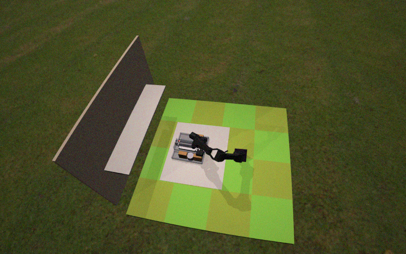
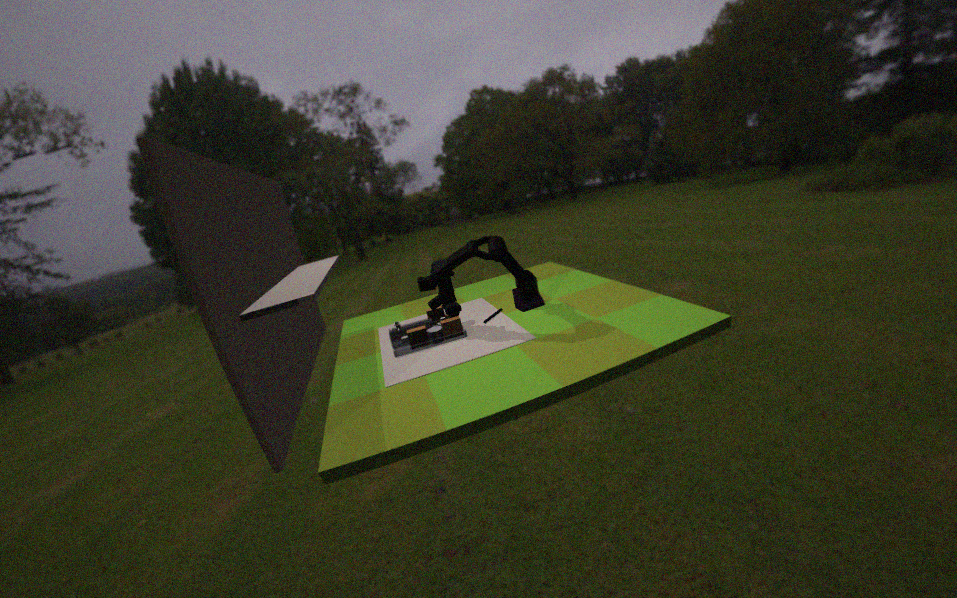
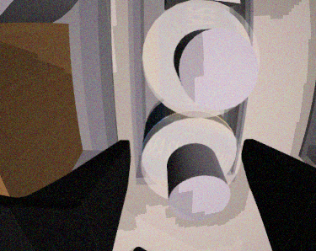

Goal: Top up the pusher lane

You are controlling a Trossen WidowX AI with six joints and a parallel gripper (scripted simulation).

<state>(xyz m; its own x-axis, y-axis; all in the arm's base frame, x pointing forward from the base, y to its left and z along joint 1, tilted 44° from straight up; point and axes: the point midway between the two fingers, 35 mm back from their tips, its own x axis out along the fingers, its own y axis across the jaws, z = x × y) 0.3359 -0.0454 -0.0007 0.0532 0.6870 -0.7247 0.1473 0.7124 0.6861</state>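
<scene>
My gripper tip is 100 mm short of the grey round tin and 60 mm to the right of it. Round my gripper tip: thin black rod 170 mm behind, 10 mm to the left, 20 mm below; then grey sprung lane 150 mm ahead, 50 mm to the right, 10 mm below; then pusher plate 150 mm ahead, 50 mm to the right, 20 mm above.
</scene>
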